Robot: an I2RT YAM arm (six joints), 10 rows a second.
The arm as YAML. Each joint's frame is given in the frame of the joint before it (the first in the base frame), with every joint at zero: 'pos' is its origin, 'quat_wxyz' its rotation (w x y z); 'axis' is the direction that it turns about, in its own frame. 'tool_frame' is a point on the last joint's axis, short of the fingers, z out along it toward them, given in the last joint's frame.
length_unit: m
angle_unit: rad
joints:
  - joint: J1
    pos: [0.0, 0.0, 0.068]
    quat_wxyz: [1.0, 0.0, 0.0, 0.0]
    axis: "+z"
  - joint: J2
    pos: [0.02, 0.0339, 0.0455]
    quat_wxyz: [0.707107, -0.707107, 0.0, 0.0]
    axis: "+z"
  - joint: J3
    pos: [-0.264, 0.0, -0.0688]
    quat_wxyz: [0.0, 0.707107, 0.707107, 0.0]
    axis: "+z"
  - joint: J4
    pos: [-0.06, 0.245, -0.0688]
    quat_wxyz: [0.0, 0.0, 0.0, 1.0]
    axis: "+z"
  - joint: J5
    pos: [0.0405, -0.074, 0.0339]
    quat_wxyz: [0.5, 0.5, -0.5, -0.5]
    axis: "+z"
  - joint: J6
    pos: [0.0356, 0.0, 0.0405]
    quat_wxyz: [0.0, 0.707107, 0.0, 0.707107]
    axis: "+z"
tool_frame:
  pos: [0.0, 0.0, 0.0]
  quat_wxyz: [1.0, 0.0, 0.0, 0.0]
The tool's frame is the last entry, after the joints.
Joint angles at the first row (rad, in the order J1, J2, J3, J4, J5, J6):
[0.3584 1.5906 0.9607 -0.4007 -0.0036 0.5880]
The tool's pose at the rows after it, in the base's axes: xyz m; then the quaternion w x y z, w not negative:
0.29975 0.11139 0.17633 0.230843 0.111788 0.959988 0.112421
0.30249 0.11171 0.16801 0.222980 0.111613 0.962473 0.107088
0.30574 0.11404 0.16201 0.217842 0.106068 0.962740 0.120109
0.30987 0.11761 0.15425 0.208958 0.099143 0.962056 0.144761
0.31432 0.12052 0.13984 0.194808 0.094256 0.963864 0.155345
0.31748 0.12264 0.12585 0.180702 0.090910 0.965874 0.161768
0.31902 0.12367 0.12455 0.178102 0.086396 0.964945 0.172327
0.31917 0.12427 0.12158 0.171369 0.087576 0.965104 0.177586
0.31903 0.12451 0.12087 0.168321 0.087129 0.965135 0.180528
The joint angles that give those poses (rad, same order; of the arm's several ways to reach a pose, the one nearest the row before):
[0.3569 1.6325 0.9607 -0.3798 0.0097 0.5861]
[0.3550 1.6619 0.9608 -0.3698 0.0109 0.5831]
[0.3550 1.6863 0.9608 -0.3428 -0.0189 0.5793]
[0.3550 1.7184 0.9607 -0.3038 -0.0727 0.5793]
[0.3550 1.7706 0.9608 -0.2676 -0.1059 0.5766]
[0.3550 1.8194 0.9607 -0.2386 -0.1310 0.5743]
[0.3538 1.8279 0.9638 -0.2283 -0.1543 0.5701]
[0.3538 1.8378 0.9638 -0.2252 -0.1688 0.5755]
[0.3538 1.8400 0.9638 -0.2256 -0.1768 0.5762]

